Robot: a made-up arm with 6 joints.
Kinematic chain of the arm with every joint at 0, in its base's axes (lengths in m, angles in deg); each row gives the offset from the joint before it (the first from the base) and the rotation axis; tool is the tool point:
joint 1: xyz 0 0 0.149 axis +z
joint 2: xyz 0 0.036 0 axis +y
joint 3: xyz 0 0 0.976 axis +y
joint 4: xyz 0 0 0.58 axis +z
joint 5: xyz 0 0 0 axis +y
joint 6: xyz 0 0 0.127 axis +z
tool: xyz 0 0 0
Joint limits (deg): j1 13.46..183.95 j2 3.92..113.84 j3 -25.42..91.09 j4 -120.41..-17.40 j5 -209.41..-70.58 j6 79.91..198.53
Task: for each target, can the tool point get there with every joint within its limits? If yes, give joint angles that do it. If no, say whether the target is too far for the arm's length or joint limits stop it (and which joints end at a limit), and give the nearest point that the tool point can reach.
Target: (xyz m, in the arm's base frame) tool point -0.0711 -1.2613 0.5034
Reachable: no: joint limits stop it (at a limit: joint 1, joint 2, joint 3) | nearest point -0.5899 -0.1853 1.0215 | short by 1.302 m
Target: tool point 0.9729 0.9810 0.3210
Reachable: yes | joints 43.32 73.97 28.26 -98.35 -175.32 127.53
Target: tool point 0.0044 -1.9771 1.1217
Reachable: no: too far | nearest point 0.0006 -0.2720 1.6268 | short by 1.778 m
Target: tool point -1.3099 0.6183 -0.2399
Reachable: yes | joints 148.95 104.71 1.75 -87.11 -119.92 129.32
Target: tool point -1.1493 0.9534 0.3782
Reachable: yes | joints 134.28 73.38 19.19 -101.79 -103.00 129.82
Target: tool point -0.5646 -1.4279 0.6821
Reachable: no: joint limits stop it (at a limit: joint 1, joint 3) | nearest point -0.8437 -0.2191 0.8394 | short by 1.251 m
